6 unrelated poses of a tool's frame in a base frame.
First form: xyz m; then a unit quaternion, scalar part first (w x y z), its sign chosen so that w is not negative.
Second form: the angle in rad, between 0 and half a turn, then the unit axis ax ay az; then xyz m. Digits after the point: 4 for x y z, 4 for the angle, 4 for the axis.
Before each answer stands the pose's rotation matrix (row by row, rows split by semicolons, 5 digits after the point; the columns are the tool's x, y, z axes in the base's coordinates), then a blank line. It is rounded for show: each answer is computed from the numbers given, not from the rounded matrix.
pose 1, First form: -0.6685 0.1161 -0.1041 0.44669 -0.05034 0.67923 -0.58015
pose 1, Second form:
-0.59587 0.44991 0.66522; -0.58668 0.32178 -0.74314; -0.54840 -0.83309 0.07222

2.2155 -0.0563 0.7592 -0.6484 -0.6685 0.1161 -0.1041
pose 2, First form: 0.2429 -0.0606 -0.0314 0.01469 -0.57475 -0.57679 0.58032
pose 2, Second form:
-0.33890 0.64596 -0.68402; 0.68006 -0.33420 -0.65255; -0.65012 -0.68632 -0.32603

3.1122 -0.5748 -0.5768 0.5804 0.2429 -0.0606 -0.0314
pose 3, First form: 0.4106 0.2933 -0.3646 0.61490 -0.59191 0.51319 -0.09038
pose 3, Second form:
0.45693 -0.49638 0.73812; -0.71868 0.28294 0.63517; -0.52413 -0.82070 -0.22745

1.8171 -0.7506 0.6508 -0.1146 0.4106 0.2933 -0.3646
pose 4, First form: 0.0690 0.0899 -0.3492 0.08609 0.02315 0.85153 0.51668
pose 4, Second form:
-0.98411 -0.04954 0.17054; 0.12839 0.46502 0.87594; -0.12269 0.88392 -0.45127

2.9692 0.0232 0.8547 0.5186 0.0690 0.0899 -0.3492
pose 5, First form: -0.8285 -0.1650 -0.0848 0.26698 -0.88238 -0.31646 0.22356
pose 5, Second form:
0.69975 0.43910 -0.56351; 0.67785 -0.65715 0.32966; -0.22555 -0.61265 -0.75748

2.6011 -0.9156 -0.3284 0.2320 -0.8285 -0.1650 -0.0848
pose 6, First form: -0.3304 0.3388 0.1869 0.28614 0.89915 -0.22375 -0.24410
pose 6, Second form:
0.78070 -0.26268 -0.56702; -0.54207 -0.73612 -0.40533; -0.31092 0.62380 -0.71708

2.5612 0.9384 -0.2335 -0.2548 -0.3304 0.3388 0.1869
